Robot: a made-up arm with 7 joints. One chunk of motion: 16 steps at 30 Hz.
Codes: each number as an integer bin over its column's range. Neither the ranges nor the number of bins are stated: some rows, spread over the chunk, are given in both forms.
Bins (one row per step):
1: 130 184 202 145 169 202
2: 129 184 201 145 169 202
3: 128 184 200 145 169 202
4: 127 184 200 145 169 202
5: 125 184 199 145 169 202
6: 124 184 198 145 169 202
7: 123 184 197 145 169 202
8: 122 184 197 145 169 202
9: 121 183 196 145 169 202
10: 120 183 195 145 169 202
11: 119 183 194 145 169 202
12: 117 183 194 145 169 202
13: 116 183 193 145 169 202
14: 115 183 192 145 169 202
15: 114 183 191 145 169 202
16: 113 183 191 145 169 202
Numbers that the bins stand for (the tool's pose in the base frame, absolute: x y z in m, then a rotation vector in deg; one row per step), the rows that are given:
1: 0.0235 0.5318 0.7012 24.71 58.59 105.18
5: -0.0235 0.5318 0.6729 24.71 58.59 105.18
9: -0.0612 0.5224 0.6447 24.71 58.59 105.18
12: -0.0988 0.5224 0.6259 24.71 58.59 105.18
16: -0.1365 0.5224 0.5976 24.71 58.59 105.18
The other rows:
2: 0.0141 0.5318 0.6918 24.71 58.59 105.18
3: 0.0047 0.5318 0.6824 24.71 58.59 105.18
4: -0.0047 0.5318 0.6824 24.71 58.59 105.18
6: -0.0329 0.5318 0.6635 24.71 58.59 105.18
7: -0.0424 0.5318 0.6541 24.71 58.59 105.18
8: -0.0518 0.5318 0.6541 24.71 58.59 105.18
10: -0.0706 0.5224 0.6353 24.71 58.59 105.18
11: -0.0800 0.5224 0.6259 24.71 58.59 105.18
13: -0.1082 0.5224 0.6165 24.71 58.59 105.18
14: -0.1176 0.5224 0.6071 24.71 58.59 105.18
15: -0.1271 0.5224 0.5976 24.71 58.59 105.18

